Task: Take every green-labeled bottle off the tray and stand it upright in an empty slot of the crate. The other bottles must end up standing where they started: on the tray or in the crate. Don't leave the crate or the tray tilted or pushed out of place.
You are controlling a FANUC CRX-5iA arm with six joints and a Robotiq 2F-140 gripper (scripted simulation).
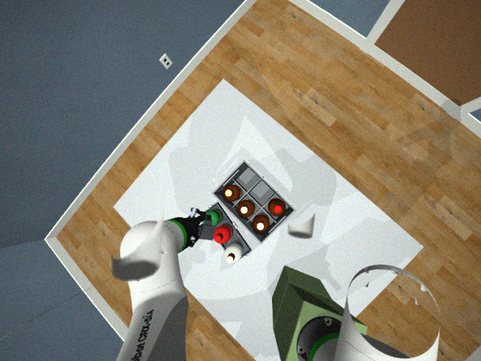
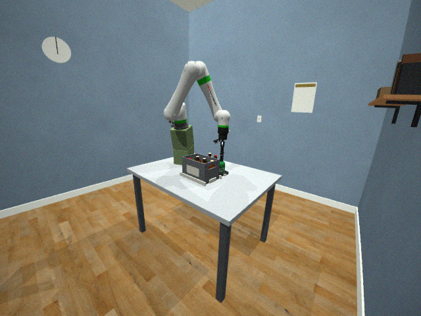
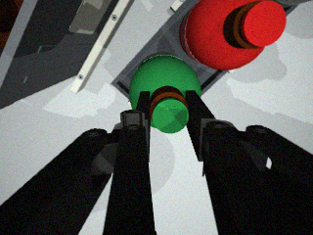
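Now: hand 8 cm above the green-labeled bottle. Round my hand: white bottle: 18 cm behind, 2 cm to the left, 8 cm below; then red-labeled bottle: 8 cm behind, 1 cm to the left, 8 cm below; then dark tray: 9 cm behind, 1 cm to the left, 15 cm below.
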